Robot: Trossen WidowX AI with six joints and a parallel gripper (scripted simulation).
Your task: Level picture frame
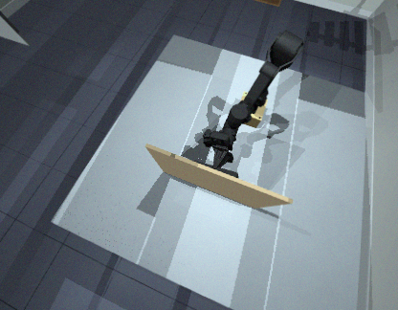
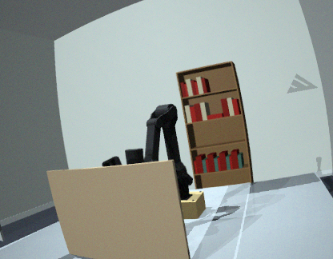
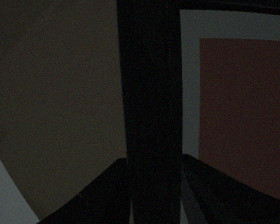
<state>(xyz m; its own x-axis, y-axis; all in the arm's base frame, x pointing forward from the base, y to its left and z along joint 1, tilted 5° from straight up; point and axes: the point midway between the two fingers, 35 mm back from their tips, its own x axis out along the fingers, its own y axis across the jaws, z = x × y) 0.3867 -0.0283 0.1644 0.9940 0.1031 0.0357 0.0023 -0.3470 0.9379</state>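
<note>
My gripper tip is now 5 cm above the picture frame, 1 cm to the right of it and 1 cm short of it. The rest, counted from my gripper tip: tan wall panel (7 cm below, 2 cm ahead, 1 cm to the left).
</note>
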